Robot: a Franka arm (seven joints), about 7 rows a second.
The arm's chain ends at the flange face. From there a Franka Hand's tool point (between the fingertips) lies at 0.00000 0.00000 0.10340 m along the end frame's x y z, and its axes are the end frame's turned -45 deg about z.
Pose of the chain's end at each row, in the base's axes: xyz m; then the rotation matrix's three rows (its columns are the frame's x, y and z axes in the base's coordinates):
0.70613 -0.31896 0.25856; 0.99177 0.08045 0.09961; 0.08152 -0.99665 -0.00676; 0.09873 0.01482 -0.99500
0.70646 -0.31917 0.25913; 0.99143 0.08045 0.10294; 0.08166 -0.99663 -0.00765; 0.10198 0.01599 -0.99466
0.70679 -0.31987 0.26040; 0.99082 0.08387 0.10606; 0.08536 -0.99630 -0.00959; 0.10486 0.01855 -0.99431
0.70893 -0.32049 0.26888; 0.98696 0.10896 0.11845; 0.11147 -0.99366 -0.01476; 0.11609 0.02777 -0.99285
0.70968 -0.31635 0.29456; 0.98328 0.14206 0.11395; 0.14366 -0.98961 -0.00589; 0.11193 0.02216 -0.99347
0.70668 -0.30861 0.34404; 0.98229 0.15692 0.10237; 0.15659 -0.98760 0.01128; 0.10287 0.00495 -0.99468
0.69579 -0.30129 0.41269; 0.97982 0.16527 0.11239; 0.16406 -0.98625 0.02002; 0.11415 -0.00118 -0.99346
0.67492 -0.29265 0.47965; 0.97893 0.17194 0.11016; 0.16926 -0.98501 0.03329; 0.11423 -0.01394 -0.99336
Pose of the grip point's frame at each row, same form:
0.71643 -0.31966 0.15568; 0.64440 0.75817 0.09961; 0.76238 -0.64709 -0.00676; 0.05933 0.08029 -0.99500
0.71710 -0.31996 0.15628; 0.64416 0.75793 0.10294; 0.76247 -0.64698 -0.00765; 0.06080 0.08342 -0.99466
0.71776 -0.32086 0.15759; 0.64131 0.75992 0.10606; 0.76485 -0.64413 -0.00959; 0.06103 0.08726 -0.99431
0.72118 -0.32202 0.16622; 0.62084 0.77493 0.11845; 0.78144 -0.62380 -0.01476; 0.06245 0.10172 -0.99285
0.72146 -0.31696 0.19184; 0.59483 0.79574 0.11395; 0.80134 -0.59818 -0.00589; 0.06348 0.09482 -0.99347
0.71727 -0.30744 0.24119; 0.58362 0.80554 0.10237; 0.80906 -0.58761 0.01128; 0.06924 0.07624 -0.99468
0.70741 -0.29922 0.30997; 0.57597 0.80970 0.11239; 0.81339 -0.58138 0.02002; 0.08155 0.07988 -0.99346
0.68631 -0.28921 0.37694; 0.57063 0.81379 0.11016; 0.81619 -0.57682 0.03329; 0.09063 0.07092 -0.99336

